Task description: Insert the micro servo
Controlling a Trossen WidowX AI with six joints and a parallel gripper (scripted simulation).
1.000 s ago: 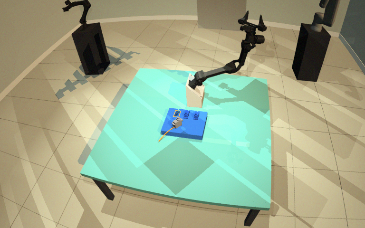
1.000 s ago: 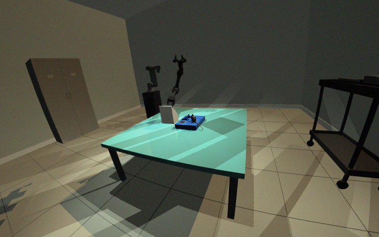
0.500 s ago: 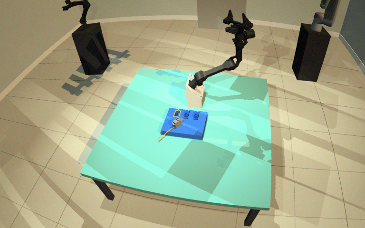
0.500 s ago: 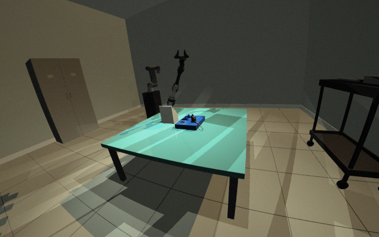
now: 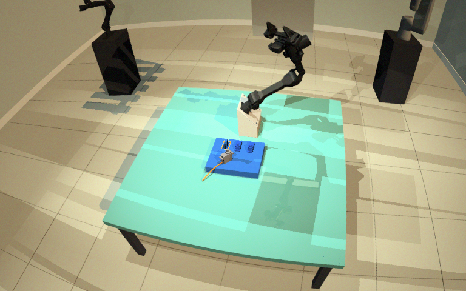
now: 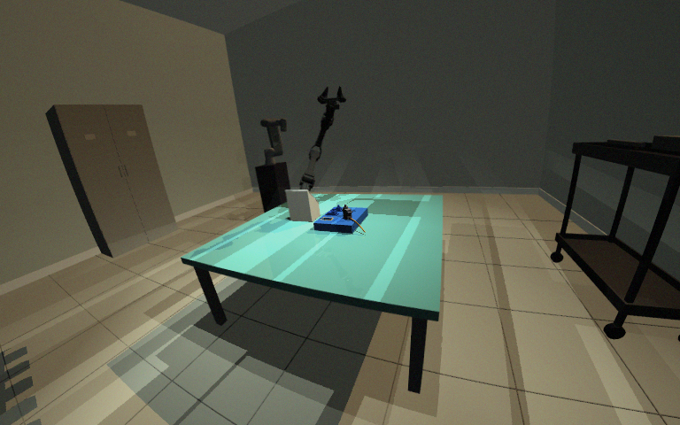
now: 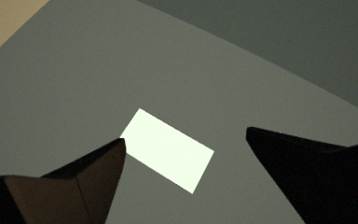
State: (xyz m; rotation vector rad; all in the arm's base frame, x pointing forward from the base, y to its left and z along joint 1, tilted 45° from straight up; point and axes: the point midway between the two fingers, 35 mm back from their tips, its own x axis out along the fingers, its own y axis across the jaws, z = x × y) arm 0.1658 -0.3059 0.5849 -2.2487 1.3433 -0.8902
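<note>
The blue deck is 80 cm below my gripper tip, 22 cm to the right of it and 8 cm ahead of it.
</note>
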